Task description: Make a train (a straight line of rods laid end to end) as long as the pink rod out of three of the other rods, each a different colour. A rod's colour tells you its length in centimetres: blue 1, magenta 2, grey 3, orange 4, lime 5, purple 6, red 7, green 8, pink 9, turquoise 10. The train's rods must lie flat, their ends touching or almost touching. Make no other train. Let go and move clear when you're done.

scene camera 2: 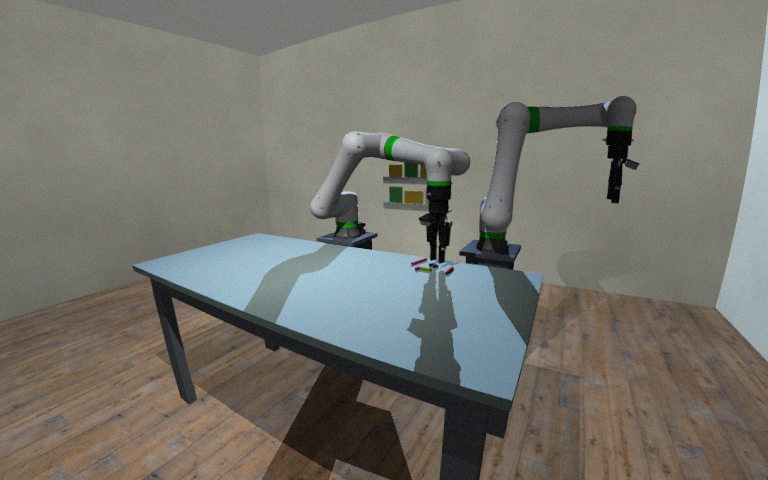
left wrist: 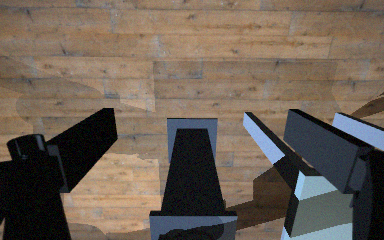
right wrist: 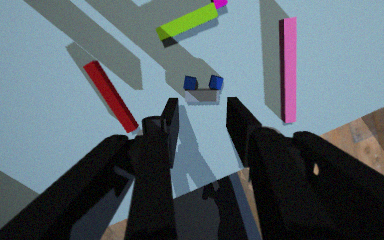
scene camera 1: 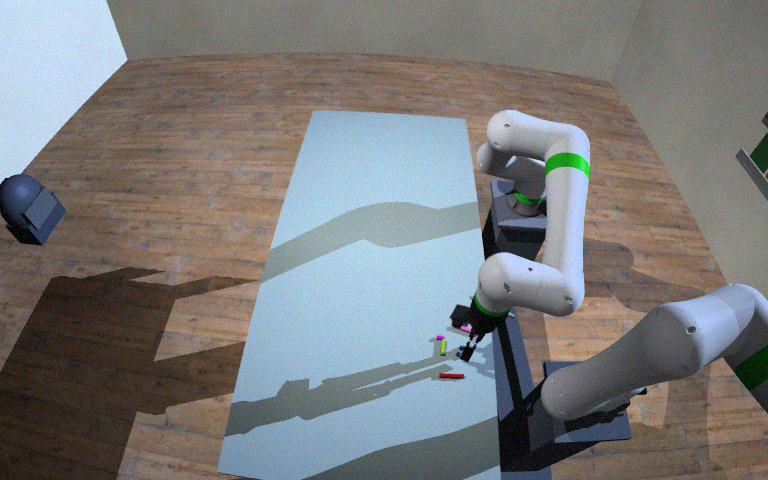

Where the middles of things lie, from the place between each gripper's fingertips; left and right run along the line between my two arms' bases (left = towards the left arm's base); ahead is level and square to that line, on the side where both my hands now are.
The pink rod point(right wrist: 287, 27) lies 20 mm behind my right hand point(scene camera 2: 437, 261), 80 mm to the right of it and 50 mm below it. Also, from my right hand: red rod point(right wrist: 94, 70): 50 mm ahead, 60 mm to the left, 50 mm below.
Now: the red rod 62 cm to the right of my left hand point(scene camera 2: 612, 201), 35 cm ahead of it and 27 cm below it. Also, from my left hand: pink rod (76 cm to the right, 28 cm ahead, 27 cm below).
